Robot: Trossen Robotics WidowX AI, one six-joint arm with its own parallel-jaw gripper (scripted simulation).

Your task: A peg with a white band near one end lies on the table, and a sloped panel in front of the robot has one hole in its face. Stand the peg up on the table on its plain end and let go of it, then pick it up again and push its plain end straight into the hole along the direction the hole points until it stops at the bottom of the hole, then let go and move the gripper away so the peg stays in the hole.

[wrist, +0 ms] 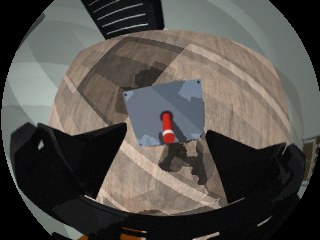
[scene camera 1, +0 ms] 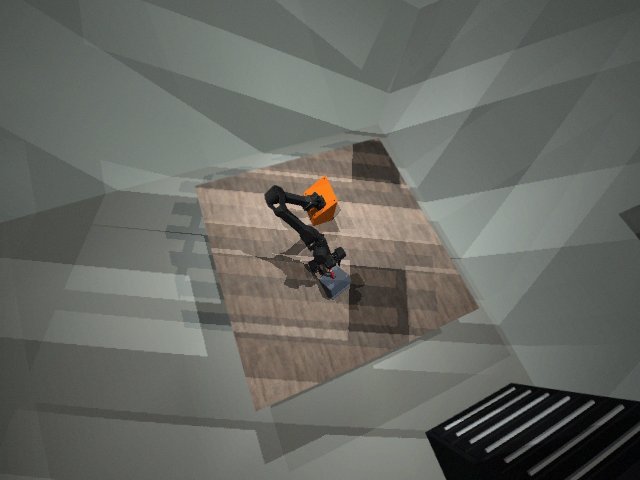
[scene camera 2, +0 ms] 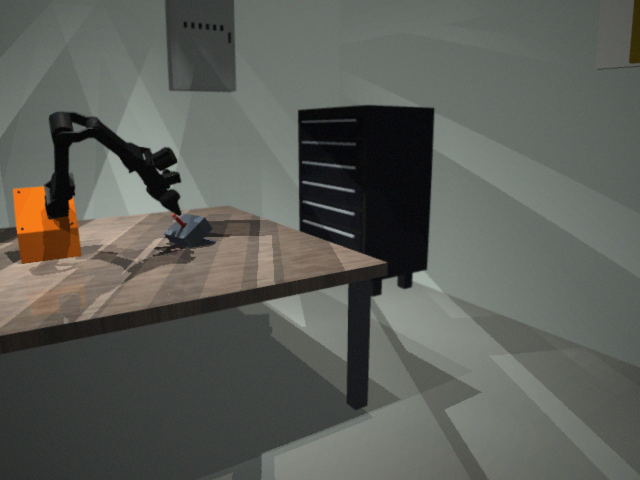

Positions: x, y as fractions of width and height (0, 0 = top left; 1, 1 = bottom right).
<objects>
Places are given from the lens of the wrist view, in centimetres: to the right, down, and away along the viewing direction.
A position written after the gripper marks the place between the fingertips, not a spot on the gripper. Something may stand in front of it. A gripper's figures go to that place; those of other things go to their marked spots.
gripper (wrist: 0.52, 0.54): 1, 1, 10
sloped panel (wrist: 0.58, 0.41): 4, -3, 15
</objects>
